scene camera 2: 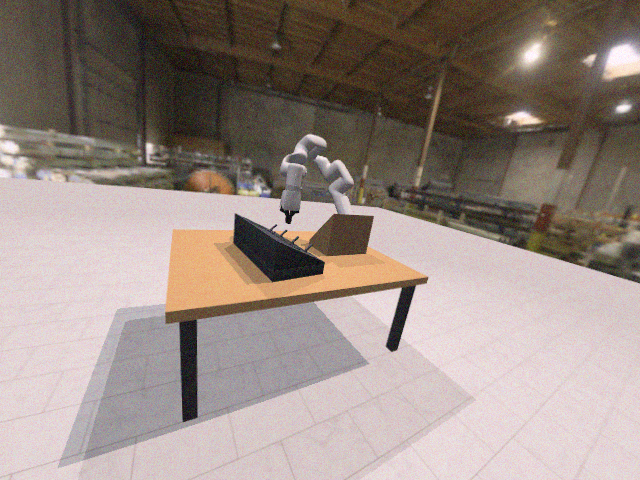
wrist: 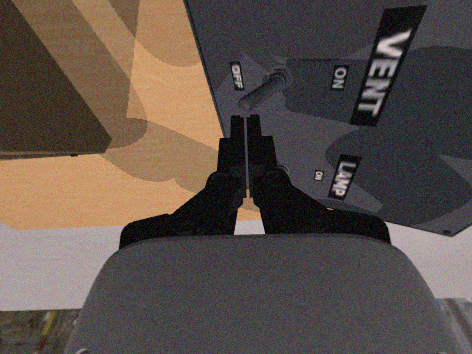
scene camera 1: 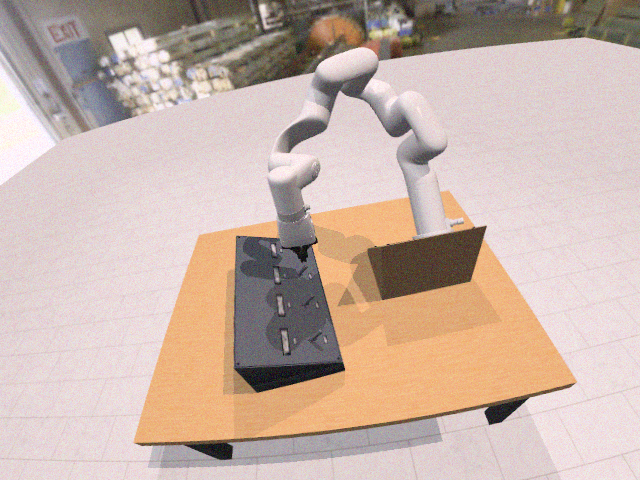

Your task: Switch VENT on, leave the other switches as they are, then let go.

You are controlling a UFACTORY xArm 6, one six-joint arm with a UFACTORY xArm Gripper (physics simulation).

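Seen in the pictures: gripper, fingertip midpoint: [scene camera 2: 288, 223] [wrist: 245, 134] [scene camera 1: 303, 259]; arm's base at its link origin: [scene camera 2: 349, 223] [scene camera 1: 433, 235].
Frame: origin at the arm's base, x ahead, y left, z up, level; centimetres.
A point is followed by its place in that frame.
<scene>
The dark switch panel [scene camera 1: 250, 320] @(x 52.8, y 25.7, z -2.0 cm) [scene camera 2: 253, 249] @(x 58.7, y 19.3, z -11.1 cm) [wrist: 310, 30] @(x 44.2, y 8.8, z -7.6 cm) stands tilted on the table. The VENT label [wrist: 382, 70] @(x 49.4, y 7.4, z -5.6 cm) is on it in the wrist view. The VENT lever [wrist: 262, 93] @(x 41.4, y 5.0, z -5.8 cm) [scene camera 1: 302, 270] @(x 41.4, y 5.0, z -6.1 cm) leans toward the OFF tag [wrist: 236, 76] @(x 39.5, y 4.2, z -10.1 cm), away from the ON tag [wrist: 340, 78] @(x 47.3, y 6.3, z -6.6 cm). My gripper [wrist: 245, 134] @(x 39.9, y 4.8, z -1.1 cm) [scene camera 1: 303, 259] @(x 39.9, y 4.8, z -1.1 cm) [scene camera 2: 288, 222] @(x 39.9, y 4.8, z -1.1 cm) is shut and empty, its tips over the panel. In the wrist view they show just below the VENT lever's free end; whether they touch it I cannot tell. My fingers hide most of the LAMP lever beside the LAMP label [wrist: 345, 176] @(x 52.6, y -4.0, z -5.5 cm).
A brown upright board [scene camera 1: 429, 264] @(x 2.3, y 7.7, z -4.3 cm) [scene camera 2: 349, 235] @(x 3.1, y 7.8, z -5.3 cm) [wrist: 45, 95] @(x 18.6, y -0.8, z -12.9 cm) stands on the table [scene camera 1: 439, 356] @(x 2.3, y 30.1, z -17.6 cm) [scene camera 2: 206, 286] @(x 77.2, y 41.5, z -17.6 cm), between the panel and the arm's base side. Two more levers [scene camera 1: 310, 302] @(x 37.7, y 16.8, z -6.2 cm) [scene camera 1: 316, 336] @(x 35.1, y 28.4, z -6.3 cm) stick up from the near half of the panel.
</scene>
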